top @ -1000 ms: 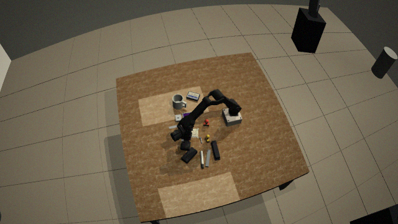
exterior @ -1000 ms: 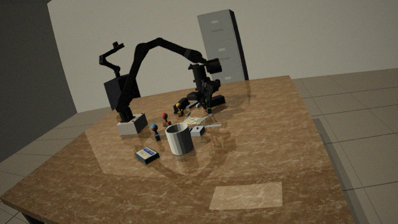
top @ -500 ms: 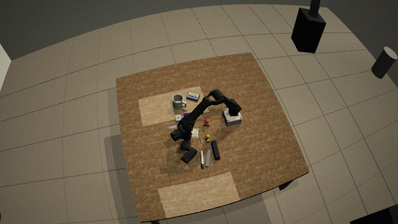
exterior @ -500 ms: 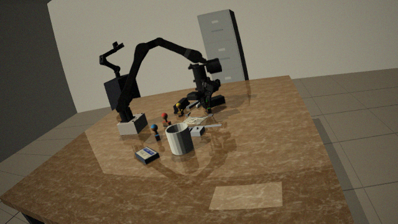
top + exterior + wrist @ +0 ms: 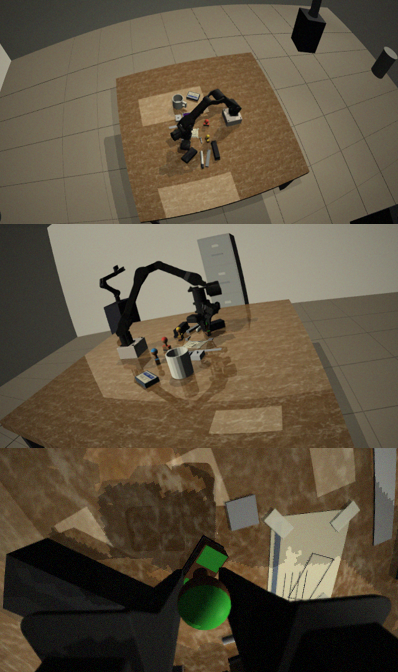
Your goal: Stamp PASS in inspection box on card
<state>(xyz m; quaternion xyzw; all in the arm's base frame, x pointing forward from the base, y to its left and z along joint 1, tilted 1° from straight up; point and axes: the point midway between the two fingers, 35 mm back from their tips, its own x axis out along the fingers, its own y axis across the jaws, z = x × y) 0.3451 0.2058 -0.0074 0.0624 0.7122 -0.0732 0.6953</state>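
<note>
Right now my gripper tip is 30 mm past the purple ink pad, 230 mm to the left of it and 20 mm above it. From my gripper tip the other things lie so: card: 30 mm behind, 90 mm to the right, 30 mm below; then yellow stamp: 140 mm behind, 30 mm to the right, 10 mm below; then marker: 90 mm behind, 140 mm to the left, 20 mm below.
</note>
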